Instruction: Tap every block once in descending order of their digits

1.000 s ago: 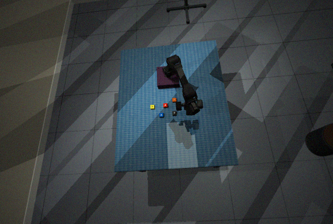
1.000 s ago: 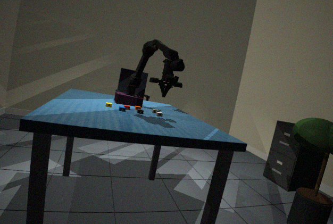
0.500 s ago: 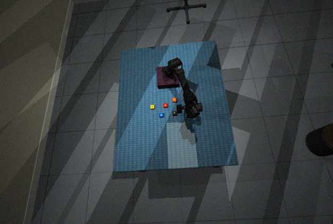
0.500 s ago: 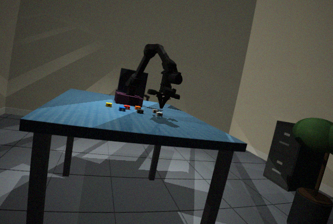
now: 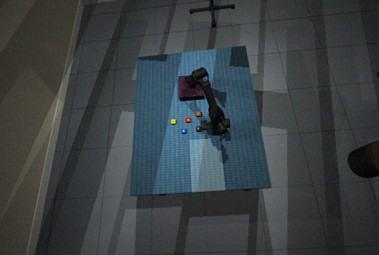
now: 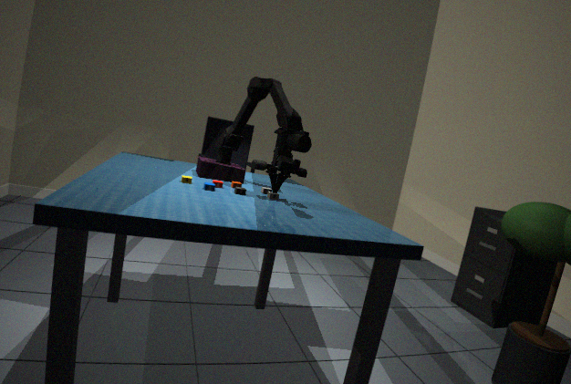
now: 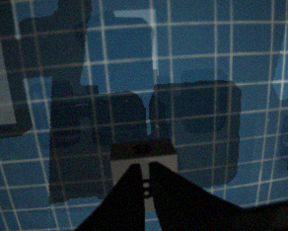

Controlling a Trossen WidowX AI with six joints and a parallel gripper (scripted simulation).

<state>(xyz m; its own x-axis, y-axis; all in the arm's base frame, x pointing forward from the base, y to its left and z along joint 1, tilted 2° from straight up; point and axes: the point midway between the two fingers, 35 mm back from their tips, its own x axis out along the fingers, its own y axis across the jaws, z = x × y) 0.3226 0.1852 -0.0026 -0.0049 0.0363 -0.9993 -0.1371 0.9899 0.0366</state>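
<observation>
Now: the white block 10 mm below my gripper tip and 10 mm behind it. From my gripper tip the other things lie so: black block 120 mm to the right, 10 mm below, 10 mm ahead; then orange block 130 mm to the right, 110 mm behind, 10 mm below; then grey block 90 mm behind, 10 mm to the right, 10 mm below.
</observation>
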